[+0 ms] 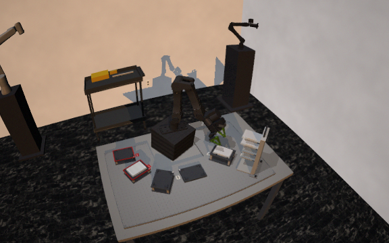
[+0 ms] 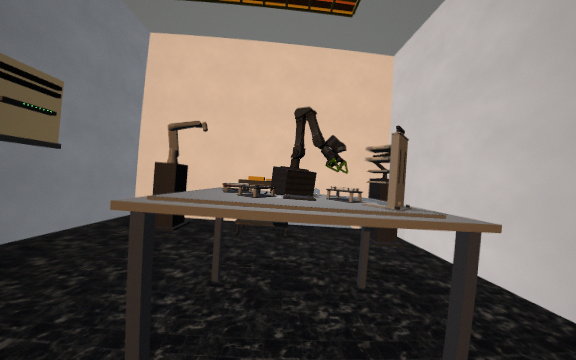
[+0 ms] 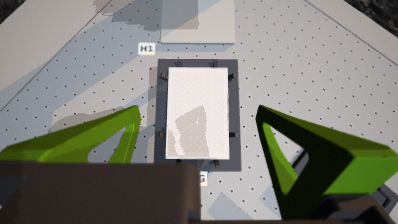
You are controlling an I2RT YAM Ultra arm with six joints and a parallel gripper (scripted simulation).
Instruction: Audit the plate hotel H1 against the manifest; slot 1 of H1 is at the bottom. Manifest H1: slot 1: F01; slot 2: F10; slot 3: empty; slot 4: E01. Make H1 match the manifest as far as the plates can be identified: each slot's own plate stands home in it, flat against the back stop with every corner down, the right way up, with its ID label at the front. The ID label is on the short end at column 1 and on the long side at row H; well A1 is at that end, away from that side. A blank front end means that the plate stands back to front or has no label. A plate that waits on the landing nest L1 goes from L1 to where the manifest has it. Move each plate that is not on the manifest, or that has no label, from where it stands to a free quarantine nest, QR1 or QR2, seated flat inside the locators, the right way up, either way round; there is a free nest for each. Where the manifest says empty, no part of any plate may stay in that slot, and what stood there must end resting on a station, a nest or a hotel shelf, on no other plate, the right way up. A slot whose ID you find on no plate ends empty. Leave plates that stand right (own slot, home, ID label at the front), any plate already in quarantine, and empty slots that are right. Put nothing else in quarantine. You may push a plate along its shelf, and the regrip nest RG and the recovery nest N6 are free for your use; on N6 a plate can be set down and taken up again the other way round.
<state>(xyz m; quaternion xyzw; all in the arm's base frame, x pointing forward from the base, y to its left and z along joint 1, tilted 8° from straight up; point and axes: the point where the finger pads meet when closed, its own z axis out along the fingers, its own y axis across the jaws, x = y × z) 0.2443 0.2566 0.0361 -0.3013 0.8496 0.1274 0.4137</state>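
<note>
The white plate is 1 cm ahead of my hand, 1 cm to the left of it and 10 cm below it. Round my hand: A1 mark: 8 cm behind, 1 cm to the left, 11 cm below; then dark regrip nest: 2 cm ahead, 1 cm to the left, 11 cm below; then RG tag: 7 cm behind, 5 cm to the right, 17 cm below.
</note>
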